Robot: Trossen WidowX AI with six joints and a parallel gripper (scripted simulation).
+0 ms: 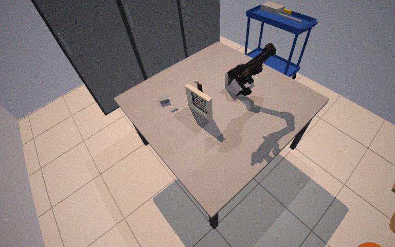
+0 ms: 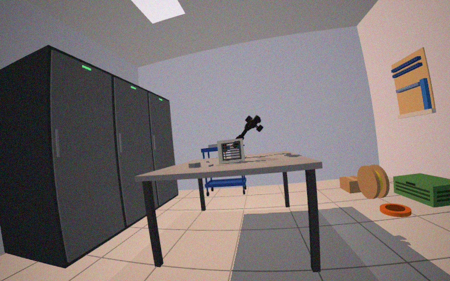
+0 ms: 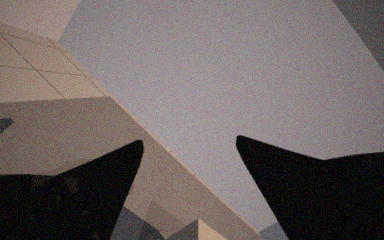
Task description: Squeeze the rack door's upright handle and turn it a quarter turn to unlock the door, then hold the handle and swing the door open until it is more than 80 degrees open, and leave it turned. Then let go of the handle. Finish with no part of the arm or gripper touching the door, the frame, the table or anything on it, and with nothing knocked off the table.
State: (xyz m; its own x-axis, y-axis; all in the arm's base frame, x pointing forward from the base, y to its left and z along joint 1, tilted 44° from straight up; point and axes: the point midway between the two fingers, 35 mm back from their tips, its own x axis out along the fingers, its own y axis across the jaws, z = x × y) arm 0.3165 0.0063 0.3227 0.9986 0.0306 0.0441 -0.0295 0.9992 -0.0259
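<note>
Now: the door handle 5 cm behind my gripper tip, 31 cm to the right of it and 22 cm below it. The rest, counted from my gripper tip: flat grey piece (14 cm ahead, 44 cm to the right, 33 cm below).
</note>
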